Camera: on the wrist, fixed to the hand. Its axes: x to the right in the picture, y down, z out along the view.
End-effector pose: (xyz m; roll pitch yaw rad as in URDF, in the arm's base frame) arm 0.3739 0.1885 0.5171 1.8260 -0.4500 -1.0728
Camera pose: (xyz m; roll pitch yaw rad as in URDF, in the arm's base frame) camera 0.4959 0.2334 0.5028 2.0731 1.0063 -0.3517
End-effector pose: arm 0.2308 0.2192 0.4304 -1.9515 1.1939 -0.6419
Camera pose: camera 0.2490 0.0919 0.4548 -1.8124 -0.3677 -0.3467
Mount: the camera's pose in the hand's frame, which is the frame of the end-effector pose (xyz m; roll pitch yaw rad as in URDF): 0.0107 -0.0529 -0.1192 -0.1349 0.1058 -1.5765
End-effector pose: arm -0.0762 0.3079 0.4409 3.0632 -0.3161 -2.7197
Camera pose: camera -0.0275 0.2617 0.5532 2.6909 -0.0243 -1.1350
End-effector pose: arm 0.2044 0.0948 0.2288 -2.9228 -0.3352 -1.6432
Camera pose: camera 0.2324 0.1248 0.3530 2.6534 -0.3040 0.0434
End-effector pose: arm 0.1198 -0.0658 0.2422 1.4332 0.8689 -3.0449
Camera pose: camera 0.1759 -0.1717 0.1896 -1.6783 0.6958 0.1381
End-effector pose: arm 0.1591 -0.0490 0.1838 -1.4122 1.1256 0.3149
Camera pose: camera 0.2312 -0.1581 0.1885 -1.5807 -0.4343 0.0227
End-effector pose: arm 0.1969 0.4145 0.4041 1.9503 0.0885 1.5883
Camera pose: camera 0.0664 0.4224 0.3982 -3.0776 1.0770 -2.9463
